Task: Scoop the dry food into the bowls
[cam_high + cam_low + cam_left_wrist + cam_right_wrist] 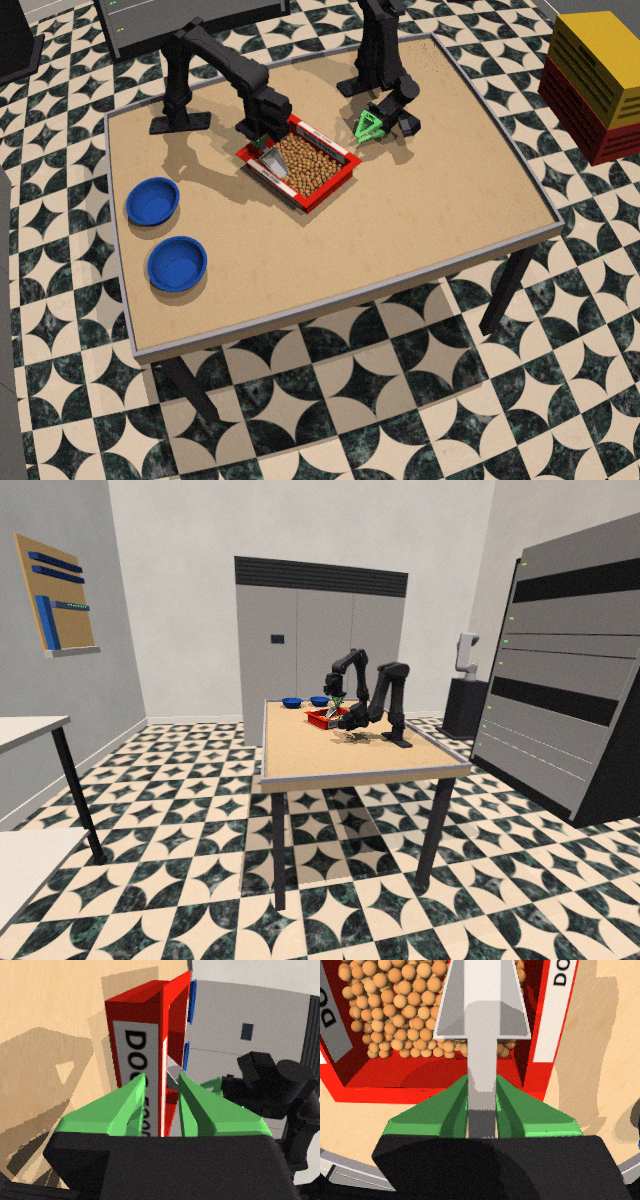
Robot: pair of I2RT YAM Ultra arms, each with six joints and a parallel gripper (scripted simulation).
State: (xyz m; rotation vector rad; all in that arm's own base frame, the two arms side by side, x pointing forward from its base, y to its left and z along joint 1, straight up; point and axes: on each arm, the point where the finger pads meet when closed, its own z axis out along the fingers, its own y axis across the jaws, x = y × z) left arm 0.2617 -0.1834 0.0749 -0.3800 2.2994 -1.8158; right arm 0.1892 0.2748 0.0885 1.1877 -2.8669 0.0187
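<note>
Right now my right hand is 30 mm short of the grey metal scoop, 30 mm above it and 20 mm to the right of it.
</note>
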